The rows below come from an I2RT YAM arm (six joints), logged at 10 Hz.
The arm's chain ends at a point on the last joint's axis. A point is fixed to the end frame.
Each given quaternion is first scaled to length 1.
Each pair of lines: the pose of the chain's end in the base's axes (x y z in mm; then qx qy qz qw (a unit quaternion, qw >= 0)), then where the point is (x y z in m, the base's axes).
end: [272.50, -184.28, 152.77, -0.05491, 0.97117, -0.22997, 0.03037]
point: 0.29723 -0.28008 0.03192
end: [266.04, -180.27, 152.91, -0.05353, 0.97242, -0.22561, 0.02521]
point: 0.28909 -0.27515 0.03101
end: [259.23, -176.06, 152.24, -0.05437, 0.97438, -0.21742, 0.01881]
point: 0.28049 -0.26899 0.02852
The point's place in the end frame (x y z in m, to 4 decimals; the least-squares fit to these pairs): -0.0089 -0.0330 0.1524
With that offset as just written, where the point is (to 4 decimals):
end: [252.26, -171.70, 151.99, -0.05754, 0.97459, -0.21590, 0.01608]
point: 0.2731 -0.2642 0.0279
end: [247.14, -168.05, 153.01, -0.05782, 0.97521, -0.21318, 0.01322]
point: 0.2672 -0.2599 0.0283
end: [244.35, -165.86, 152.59, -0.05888, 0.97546, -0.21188, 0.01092]
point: 0.2639 -0.2574 0.0276
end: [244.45, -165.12, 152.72, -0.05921, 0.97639, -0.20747, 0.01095]
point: 0.2640 -0.2555 0.0269
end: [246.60, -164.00, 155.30, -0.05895, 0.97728, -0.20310, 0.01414]
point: 0.2669 -0.2532 0.0287
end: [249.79, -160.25, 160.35, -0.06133, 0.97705, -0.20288, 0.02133]
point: 0.2724 -0.2492 0.0340
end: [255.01, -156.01, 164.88, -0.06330, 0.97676, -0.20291, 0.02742]
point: 0.2796 -0.2447 0.0387
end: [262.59, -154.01, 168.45, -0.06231, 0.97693, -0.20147, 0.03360]
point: 0.2888 -0.2422 0.0423
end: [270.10, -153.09, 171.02, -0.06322, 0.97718, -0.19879, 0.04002]
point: 0.2982 -0.2404 0.0446
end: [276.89, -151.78, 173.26, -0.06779, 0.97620, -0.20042, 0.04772]
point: 0.3077 -0.2391 0.0475
